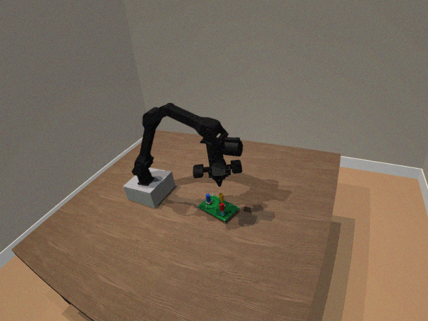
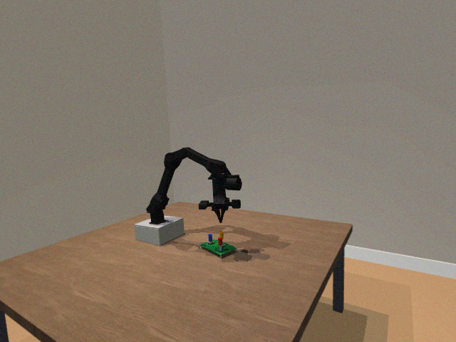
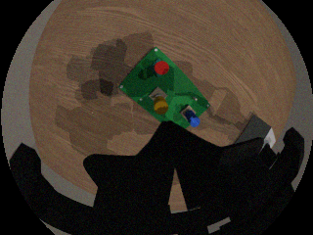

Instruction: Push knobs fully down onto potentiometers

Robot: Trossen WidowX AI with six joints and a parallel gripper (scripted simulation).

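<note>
Right now my gripper tip is 60 mm above the orange knob. Round my gripper tip: blue knob 70 mm behind, 10 mm to the left, 80 mm below.
</note>
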